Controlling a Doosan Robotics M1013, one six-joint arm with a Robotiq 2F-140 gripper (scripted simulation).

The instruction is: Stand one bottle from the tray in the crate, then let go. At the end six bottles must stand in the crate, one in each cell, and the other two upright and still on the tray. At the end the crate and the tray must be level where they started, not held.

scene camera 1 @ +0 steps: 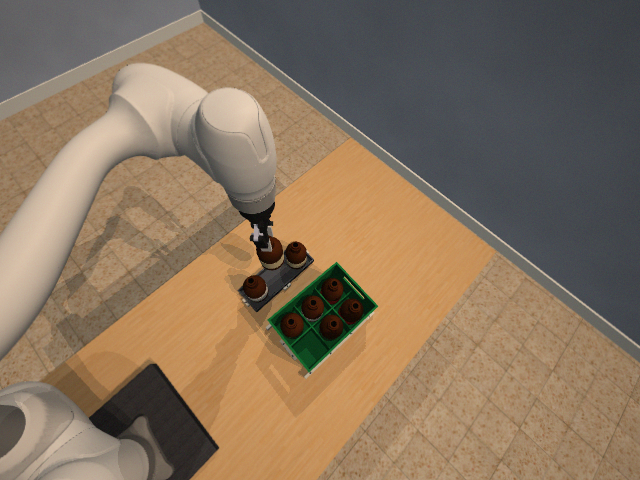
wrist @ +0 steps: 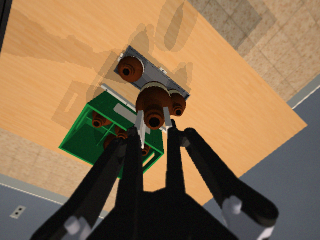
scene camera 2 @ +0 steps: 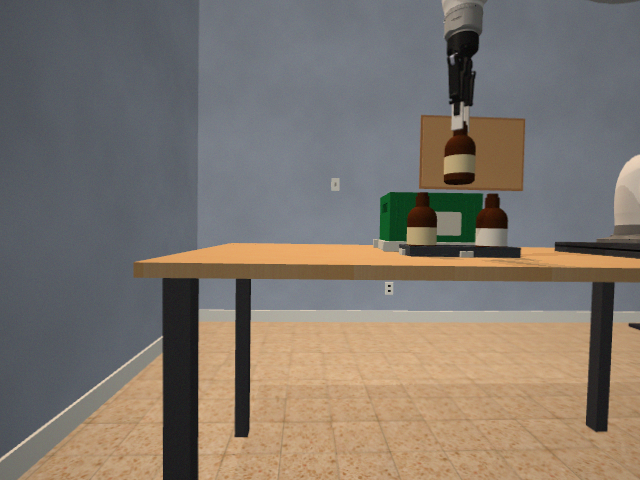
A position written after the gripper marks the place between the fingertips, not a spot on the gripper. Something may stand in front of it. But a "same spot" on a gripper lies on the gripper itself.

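The gripper is visible in scene camera 1 (267,243), and both the wrist view and scene camera 2 show it too. The spot on the gripper (wrist: 241,205) is the same spot as the one on the gripper (scene camera 2: 458,58).
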